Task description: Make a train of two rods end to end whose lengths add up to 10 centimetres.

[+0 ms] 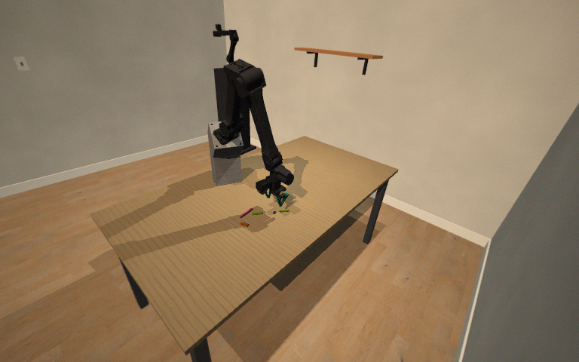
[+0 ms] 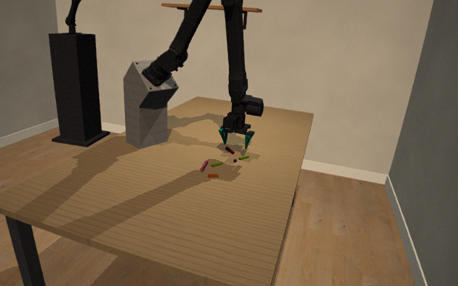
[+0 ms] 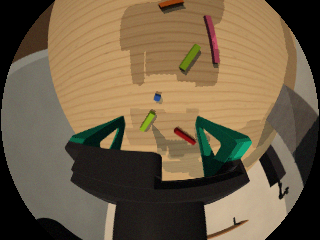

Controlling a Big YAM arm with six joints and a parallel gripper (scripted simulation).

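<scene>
My gripper is now 7 cm above the blue rod. Round my hand: pink rod 11 cm behind, 10 cm to the right, 7 cm below; then orange rod 17 cm to the right, 7 cm below, 5 cm behind; then red rod 11 cm to the left, 7 cm below, 4 cm behind.
</scene>
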